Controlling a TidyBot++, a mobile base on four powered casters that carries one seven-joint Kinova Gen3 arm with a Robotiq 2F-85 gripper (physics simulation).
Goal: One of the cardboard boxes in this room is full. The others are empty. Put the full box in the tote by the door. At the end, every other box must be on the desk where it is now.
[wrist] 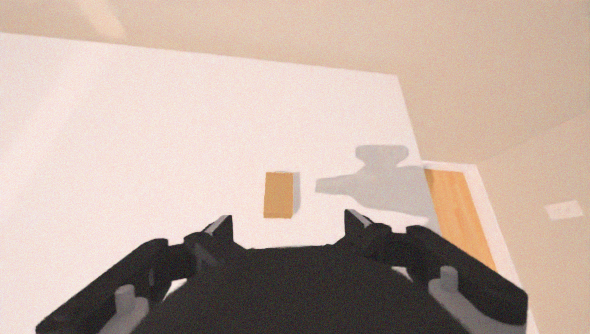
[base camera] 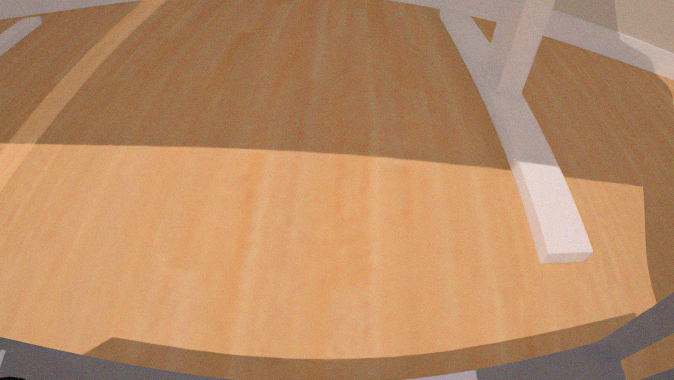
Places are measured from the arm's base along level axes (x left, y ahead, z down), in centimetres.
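Pixels of known places: gripper, fingertip midpoint: [wrist: 289,224].
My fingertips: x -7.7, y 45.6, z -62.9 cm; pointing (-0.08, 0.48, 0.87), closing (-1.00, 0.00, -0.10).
Ahead of a thing's pixels: the offset from my fingertips to its top centre. "pt": to the spot under its first point. Level surfaces: height alone.
A small brown cardboard box @(dx -0.6, dy +11.0, dz +25.5 cm) [wrist: 278,195] lies on the white desk top @(dz +30.5 cm) [wrist: 165,125] in the wrist view, near the middle of the picture. Whether it is full cannot be seen. My gripper [wrist: 289,224] is open, with nothing between its fingers. In the wrist view the box appears just beyond the fingertips, between their two lines, apart from them. The gripper's shadow falls on the desk to the right of the box. The tote and the door do not show in either view.
In the base view a white desk leg with a long foot @(pt dx -24.0, dy -11.3, dz +100.0 cm) [base camera: 555,215] stands on the wood floor @(dz +102.5 cm) [base camera: 310,240] at the right. Part of another foot @(pt dx +92.1, dy +50.6, dz +100.9 cm) [base camera: 22,32] shows at the upper left. In the wrist view a beige wall [wrist: 490,65] rises behind the desk's far and right edges.
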